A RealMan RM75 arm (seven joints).
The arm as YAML. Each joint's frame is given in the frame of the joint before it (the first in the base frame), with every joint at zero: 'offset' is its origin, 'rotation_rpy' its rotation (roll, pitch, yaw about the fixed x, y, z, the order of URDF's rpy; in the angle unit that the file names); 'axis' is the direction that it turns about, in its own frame. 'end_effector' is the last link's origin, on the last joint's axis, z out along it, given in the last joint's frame.
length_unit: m
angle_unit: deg
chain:
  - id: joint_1
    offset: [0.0, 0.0, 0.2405]
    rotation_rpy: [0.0, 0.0, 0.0]
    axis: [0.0, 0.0, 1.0]
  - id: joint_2
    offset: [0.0, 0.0, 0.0]
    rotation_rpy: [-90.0, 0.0, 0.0]
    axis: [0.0, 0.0, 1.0]
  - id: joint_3
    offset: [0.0, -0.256, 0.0]
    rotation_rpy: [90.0, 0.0, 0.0]
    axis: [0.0, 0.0, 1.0]
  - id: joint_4
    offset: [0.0, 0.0, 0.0]
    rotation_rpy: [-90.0, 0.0, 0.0]
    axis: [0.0, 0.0, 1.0]
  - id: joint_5
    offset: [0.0, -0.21, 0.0]
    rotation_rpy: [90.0, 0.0, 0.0]
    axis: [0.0, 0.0, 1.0]
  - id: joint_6
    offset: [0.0, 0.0, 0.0]
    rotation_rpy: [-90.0, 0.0, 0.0]
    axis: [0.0, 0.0, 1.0]
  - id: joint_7
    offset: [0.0, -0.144, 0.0]
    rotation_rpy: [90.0, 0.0, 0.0]
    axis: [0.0, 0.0, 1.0]
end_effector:
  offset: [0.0, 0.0, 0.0]
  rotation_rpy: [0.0, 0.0, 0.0]
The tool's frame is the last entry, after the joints.
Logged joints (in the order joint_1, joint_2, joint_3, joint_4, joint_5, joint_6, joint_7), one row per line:
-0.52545 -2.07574 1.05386 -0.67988 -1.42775 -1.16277 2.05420
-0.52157 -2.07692 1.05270 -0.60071 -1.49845 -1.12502 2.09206
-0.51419 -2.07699 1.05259 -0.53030 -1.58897 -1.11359 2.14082
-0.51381 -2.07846 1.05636 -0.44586 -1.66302 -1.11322 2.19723
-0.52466 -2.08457 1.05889 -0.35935 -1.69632 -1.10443 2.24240
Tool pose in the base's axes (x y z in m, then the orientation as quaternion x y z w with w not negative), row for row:
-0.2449 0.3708 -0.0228 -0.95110 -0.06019 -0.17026 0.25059
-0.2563 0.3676 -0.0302 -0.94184 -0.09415 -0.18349 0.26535
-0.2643 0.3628 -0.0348 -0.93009 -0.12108 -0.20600 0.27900
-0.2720 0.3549 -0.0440 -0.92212 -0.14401 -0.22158 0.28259
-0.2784 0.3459 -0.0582 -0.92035 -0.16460 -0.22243 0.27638
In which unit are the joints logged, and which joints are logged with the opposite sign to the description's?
The joints are logged in radians. Opposite sign: joint_4.
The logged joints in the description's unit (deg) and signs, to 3 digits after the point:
-30.106 -118.931 60.382 38.954 -81.804 -66.622 117.697
-29.884 -118.999 60.315 34.418 -85.855 -64.459 119.866
-29.461 -119.003 60.309 30.384 -91.041 -63.804 122.660
-29.439 -119.087 60.525 25.546 -95.284 -63.783 125.892
-30.061 -119.437 60.670 20.589 -97.192 -63.279 128.480

